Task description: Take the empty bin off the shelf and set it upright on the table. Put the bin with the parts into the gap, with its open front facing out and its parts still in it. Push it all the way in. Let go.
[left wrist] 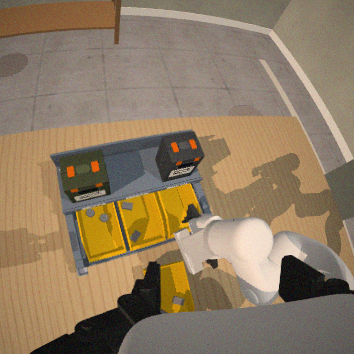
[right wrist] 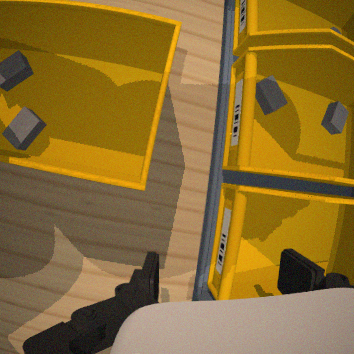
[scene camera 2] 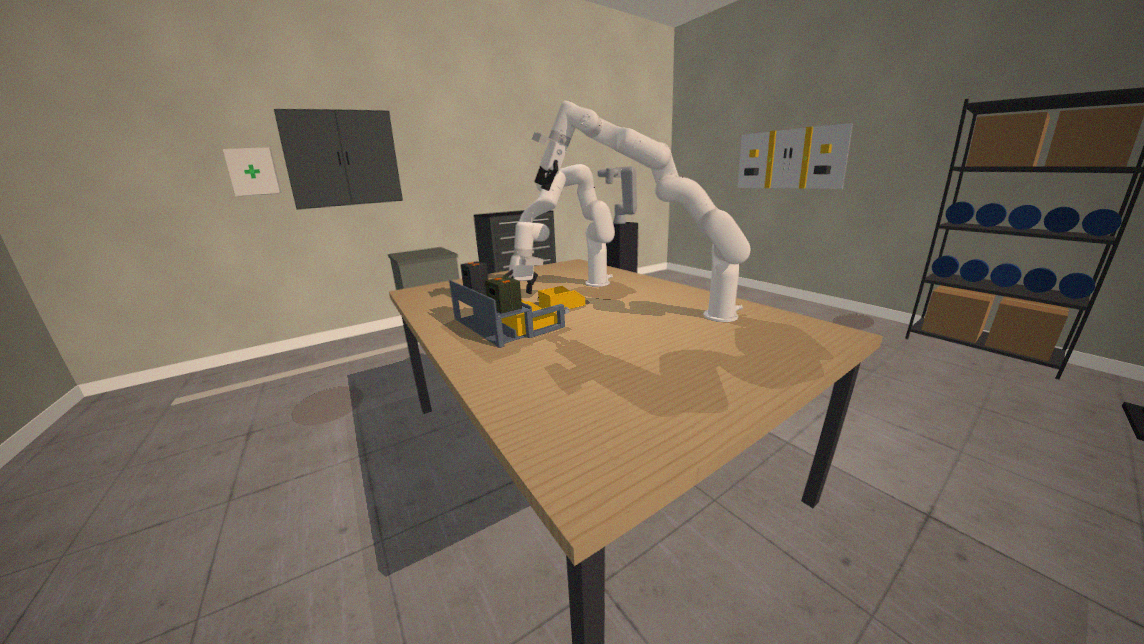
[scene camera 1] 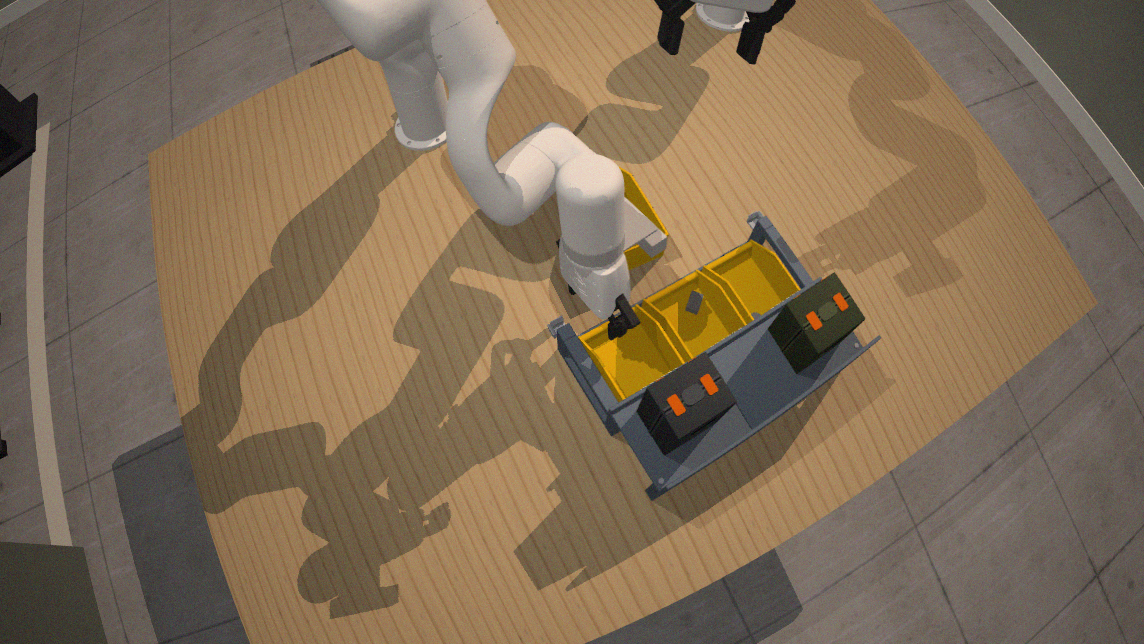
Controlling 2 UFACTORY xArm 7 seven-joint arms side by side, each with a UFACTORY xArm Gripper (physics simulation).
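Frame: origin at the left arm's base, x right, y ahead, z up, level; metres.
Seen in the pictures: left gripper, fingertip midpoint: (left wrist: 222, 279) (scene camera 2: 541, 186) (scene camera 1: 708, 54); right gripper, fingertip midpoint: (right wrist: 220, 271) (scene camera 1: 598, 310); left arm's base, link origin: (scene camera 2: 720, 316) (scene camera 1: 722, 14); right arm's base, link origin: (scene camera 2: 597, 283) (scene camera 1: 427, 125).
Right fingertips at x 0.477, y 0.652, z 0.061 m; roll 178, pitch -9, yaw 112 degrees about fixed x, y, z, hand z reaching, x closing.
Note:
Pixels of each thing's top centre, then the offset from my right fingertips to it.
- empty yellow bin, top centre: (right wrist: 345, 263) (scene camera 1: 641, 360) (left wrist: 179, 201) dz +0.020, dx -0.035, dy +0.092 m
- parts bin, top centre: (right wrist: 16, 71) (scene camera 1: 613, 201) (left wrist: 172, 298) (scene camera 2: 561, 289) dz +0.014, dx -0.067, dy -0.162 m
- middle bin with blocks, top centre: (scene camera 1: 706, 321) (left wrist: 140, 212) dz +0.020, dx -0.143, dy +0.060 m
- far bin with round parts, top centre: (scene camera 1: 764, 285) (left wrist: 97, 223) (scene camera 2: 530, 306) dz +0.020, dx -0.250, dy +0.029 m
- dark grey case, top centre: (scene camera 1: 693, 394) (left wrist: 183, 145) (scene camera 2: 473, 263) dz +0.163, dx -0.056, dy +0.185 m
- olive case, top centre: (scene camera 1: 827, 310) (left wrist: 82, 168) (scene camera 2: 502, 280) dz +0.138, dx -0.279, dy +0.125 m
The empty yellow bin (scene camera 1: 640, 364) (left wrist: 176, 202) (right wrist: 305, 225) sits in the end bay of the blue-grey shelf (scene camera 1: 768, 392) (left wrist: 122, 170) (right wrist: 215, 150). The parts bin (scene camera 2: 560, 298) (left wrist: 172, 272) (right wrist: 100, 115) stands on the table before the shelf, with two grey blocks visible inside in the right wrist view; my right arm partly hides it in scene camera 1. My right gripper (scene camera 1: 594, 310) (scene camera 2: 520, 282) (left wrist: 191, 234) (right wrist: 220, 271) is open above the empty bin's labelled side, one finger over its inside, the other over the table. My left gripper (scene camera 1: 710, 48) (scene camera 2: 546, 177) (left wrist: 221, 279) is open, high above the table.
A middle bin with blocks (scene camera 1: 680, 320) (left wrist: 145, 220) (right wrist: 280, 145) and a far bin with round parts (scene camera 1: 760, 280) (left wrist: 100, 235) fill the other bays. A dark grey case (scene camera 1: 684, 416) (left wrist: 175, 157) and an olive case (scene camera 1: 824, 336) (left wrist: 82, 180) stand on the shelf's upper deck.

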